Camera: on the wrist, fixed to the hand. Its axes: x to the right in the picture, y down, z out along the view.
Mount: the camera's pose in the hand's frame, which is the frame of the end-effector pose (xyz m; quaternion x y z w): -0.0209 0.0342 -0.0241 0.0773 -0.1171 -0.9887 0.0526
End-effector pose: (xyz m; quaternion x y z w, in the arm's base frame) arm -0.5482 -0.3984 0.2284 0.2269 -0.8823 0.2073 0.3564
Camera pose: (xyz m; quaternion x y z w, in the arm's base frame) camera -0.5406 -0.3527 0.2222 0.9361 0.1522 -0.2998 0.1029
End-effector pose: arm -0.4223 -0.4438 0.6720 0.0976 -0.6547 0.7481 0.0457
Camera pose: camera -0.4107 -0.4235 0.6315 0.7436 0.1145 0.0333 0.6579
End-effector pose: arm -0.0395 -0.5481 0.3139 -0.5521 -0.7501 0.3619 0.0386
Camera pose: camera 0.0070 -0.5495 0.3187 0.7580 -0.5619 0.1035 0.3147
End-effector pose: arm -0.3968 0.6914 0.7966 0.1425 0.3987 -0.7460 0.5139
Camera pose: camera -0.3624 0.7177 0.7788 0.4344 -0.0440 0.5949 0.6749
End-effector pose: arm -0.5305 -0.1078 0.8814 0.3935 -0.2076 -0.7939 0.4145
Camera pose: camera -0.4871 -0.1102 0.8987 -0.1650 -0.2682 0.4816 0.8178
